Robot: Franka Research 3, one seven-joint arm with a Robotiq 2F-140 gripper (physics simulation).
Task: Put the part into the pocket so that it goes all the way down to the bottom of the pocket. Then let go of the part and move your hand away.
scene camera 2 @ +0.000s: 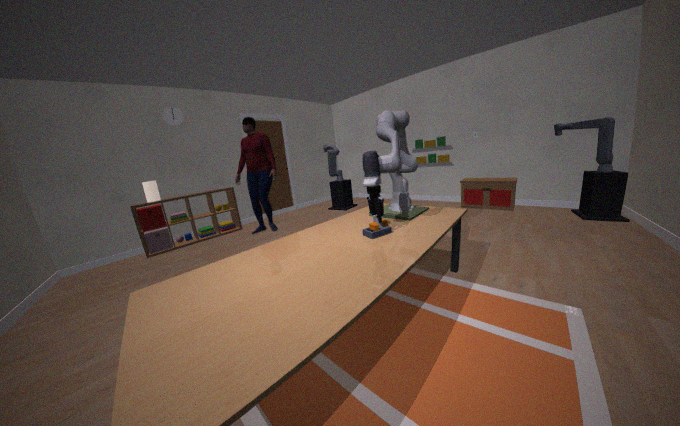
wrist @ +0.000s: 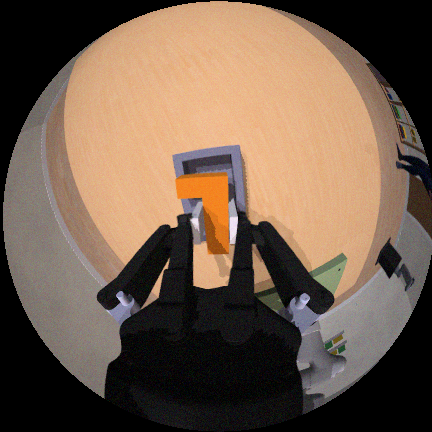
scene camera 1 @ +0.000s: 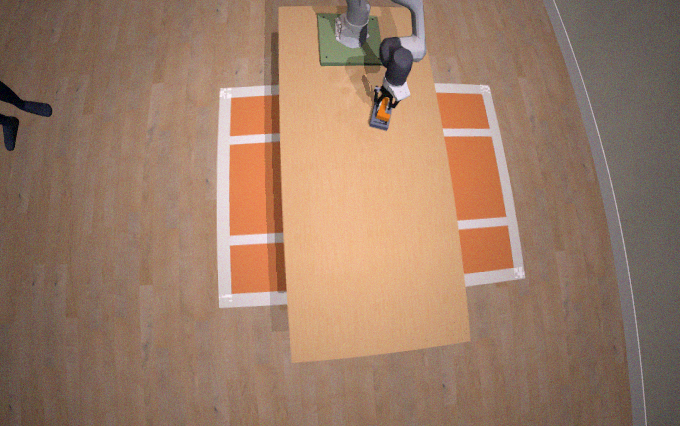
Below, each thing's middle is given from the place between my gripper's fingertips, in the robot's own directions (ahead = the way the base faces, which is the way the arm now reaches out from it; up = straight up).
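Labels:
The grey-blue pocket block (wrist: 227, 158) is 2 cm below my hand and 1 cm ahead of it. As for the orange L-shaped part (wrist: 212, 186), my hand is 2 cm below it.

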